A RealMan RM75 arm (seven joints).
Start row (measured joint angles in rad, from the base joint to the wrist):
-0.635 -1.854 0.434 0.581 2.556 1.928 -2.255
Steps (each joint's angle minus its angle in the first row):
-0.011 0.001 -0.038 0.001 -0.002 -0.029 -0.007
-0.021 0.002 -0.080 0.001 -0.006 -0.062 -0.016
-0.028 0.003 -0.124 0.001 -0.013 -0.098 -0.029
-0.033 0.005 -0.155 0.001 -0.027 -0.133 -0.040
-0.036 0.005 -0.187 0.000 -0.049 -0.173 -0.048
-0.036 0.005 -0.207 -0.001 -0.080 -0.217 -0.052
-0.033 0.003 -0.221 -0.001 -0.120 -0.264 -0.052
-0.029 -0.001 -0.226 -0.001 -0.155 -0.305 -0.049
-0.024 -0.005 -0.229 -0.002 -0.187 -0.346 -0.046
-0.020 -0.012 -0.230 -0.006 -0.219 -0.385 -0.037
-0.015 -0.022 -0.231 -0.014 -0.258 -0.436 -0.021
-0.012 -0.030 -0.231 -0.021 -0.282 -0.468 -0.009
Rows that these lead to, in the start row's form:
-0.646 -1.853 0.396 0.582 2.554 1.899 -2.262
-0.656 -1.852 0.354 0.582 2.550 1.866 -2.271
-0.663 -1.851 0.310 0.582 2.543 1.830 -2.284
-0.668 -1.849 0.279 0.582 2.529 1.795 -2.295
-0.671 -1.849 0.247 0.581 2.507 1.755 -2.303
-0.671 -1.849 0.227 0.580 2.476 1.711 -2.307
-0.668 -1.851 0.213 0.580 2.436 1.664 -2.307
-0.664 -1.855 0.208 0.580 2.401 1.623 -2.304
-0.659 -1.859 0.205 0.579 2.369 1.582 -2.301
-0.655 -1.866 0.204 0.575 2.337 1.543 -2.292
-0.650 -1.876 0.203 0.567 2.298 1.492 -2.276
-0.647 -1.884 0.203 0.560 2.274 1.460 -2.264

